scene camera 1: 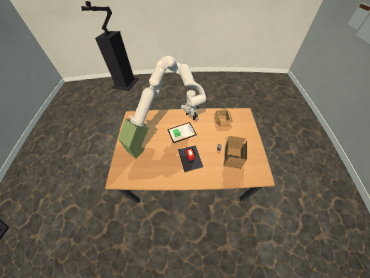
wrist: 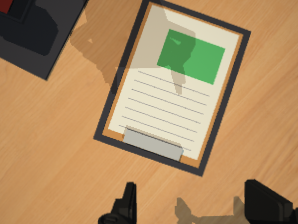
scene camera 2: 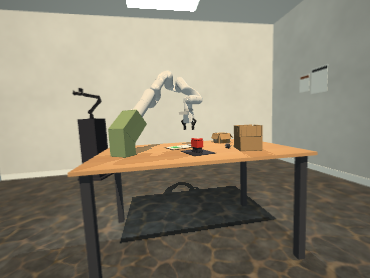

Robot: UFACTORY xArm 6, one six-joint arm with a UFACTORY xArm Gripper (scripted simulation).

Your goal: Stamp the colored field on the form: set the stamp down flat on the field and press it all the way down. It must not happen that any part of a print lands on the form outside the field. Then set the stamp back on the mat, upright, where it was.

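Cardboard box (scene camera 2: 246,137), out of frame in the wrist view. Form (wrist: 171,89) visible. Gripper (wrist: 190,199) visible.
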